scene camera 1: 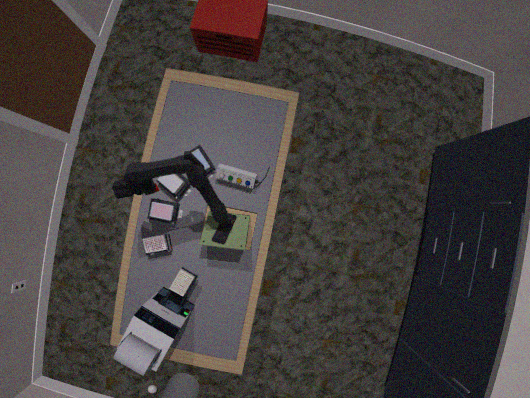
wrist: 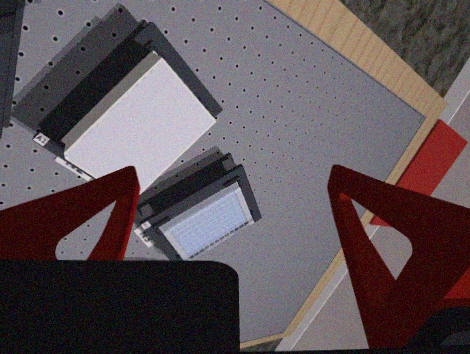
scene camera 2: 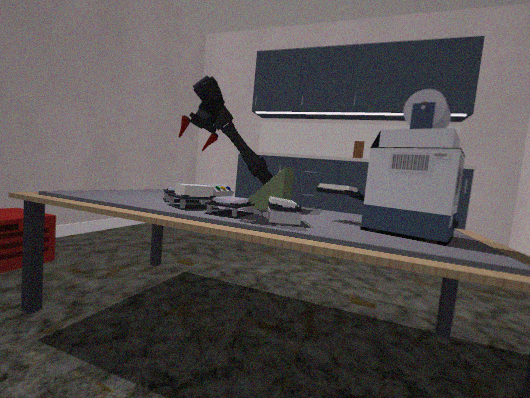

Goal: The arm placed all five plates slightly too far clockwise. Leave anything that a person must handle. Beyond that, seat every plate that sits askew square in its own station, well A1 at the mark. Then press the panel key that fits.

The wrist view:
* gripper: 233,176
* blue-tinted well plate: 197,230
